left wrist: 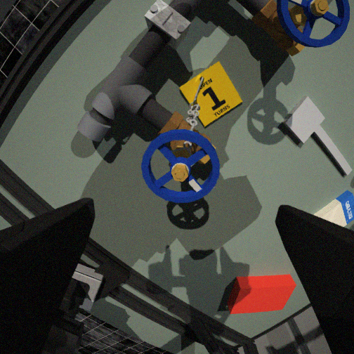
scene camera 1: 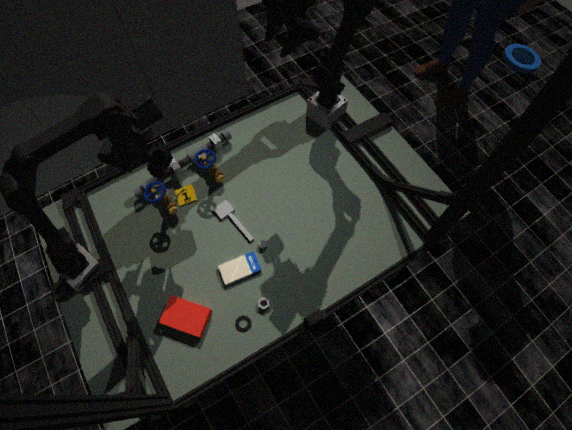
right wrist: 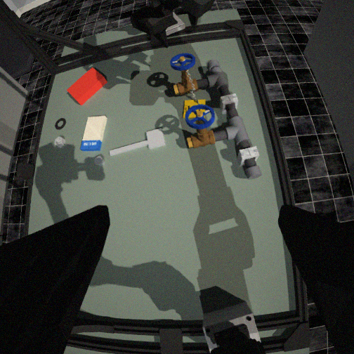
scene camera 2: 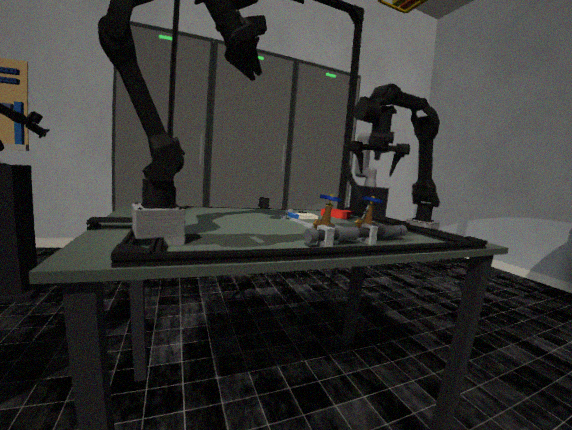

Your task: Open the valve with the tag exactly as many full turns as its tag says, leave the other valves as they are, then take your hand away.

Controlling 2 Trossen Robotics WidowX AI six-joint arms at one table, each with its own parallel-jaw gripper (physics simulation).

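Places are measured from the left arm's base along level axes (x down, y right, z back), in centimetres.
Where they show: left gripper, fingertip midpoint: (scene camera 1: 145,174) (scene camera 2: 375,174); right gripper, fingertip midpoint: (scene camera 1: 274,48) (scene camera 2: 256,77); left arm's base, origin of the base link: (scene camera 1: 75,265) (scene camera 2: 423,220); right arm's base, origin of the base link: (scene camera 1: 327,99) (scene camera 2: 157,206).
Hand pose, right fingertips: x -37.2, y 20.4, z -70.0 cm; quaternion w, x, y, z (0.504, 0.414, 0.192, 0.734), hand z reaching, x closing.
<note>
Things, the pixels of their top centre, and the offset from my right fingertips. "*": a spot on its surface instead.
- brass hub, surface spot: (scene camera 1: 155,192) * dx +29.1, dy -13.0, dz +39.8 cm
- yellow tag, surface spot: (scene camera 1: 185,195) * dx +40.6, dy -12.1, dz +32.4 cm
- blue-wheeled valve, surface spot: (scene camera 2: 330,197) * dx +29.2, dy -11.6, dz +19.9 cm
- pale hammer, middle of its top: (scene camera 1: 234,222) (scene camera 2: 304,221) dx +40.1, dy +6.8, dz +30.0 cm
- white-and-blue box, middle of its top: (scene camera 1: 239,267) (scene camera 2: 302,214) dx +39.6, dy +17.4, dz +40.0 cm
- red block, middle of its top: (scene camera 1: 184,315) (scene camera 2: 336,210) dx +38.1, dy +14.9, dz +59.8 cm
- dark ring, middle of its top: (scene camera 1: 243,323) dx +40.9, dy +28.2, dz +51.4 cm
- nut, middle of its top: (scene camera 1: 263,303) dx +39.6, dy +29.4, dz +43.7 cm
The tagged valve, with a blue wheel and brass hub, (scene camera 1: 155,192) (scene camera 2: 371,199) (left wrist: 180,171) (right wrist: 183,61) has a white mark beside its hub, toward the lower right in the left wrist view. A chain links it to a yellow tag (scene camera 1: 185,195) (left wrist: 212,95) reading "OPEN 1 TURNS". The other blue-wheeled valve (scene camera 1: 205,158) (scene camera 2: 330,197) (left wrist: 320,7) (right wrist: 200,116) stands on the same pipe. My left gripper (scene camera 2: 376,173) (left wrist: 188,211) is open and empty, raised above and apart from the tagged valve's wheel. My right gripper (scene camera 2: 254,77) (right wrist: 195,215) is open and empty, high above the table.
A grey pipe (left wrist: 119,100) (right wrist: 237,132) carries both valves. A pale hammer (scene camera 1: 224,210) (left wrist: 306,120), a white-and-blue box (scene camera 1: 237,270) (right wrist: 94,129), a red block (scene camera 1: 186,316) (left wrist: 262,294), a dark ring (scene camera 1: 237,324) and a nut (scene camera 1: 263,309) lie on the table.
</note>
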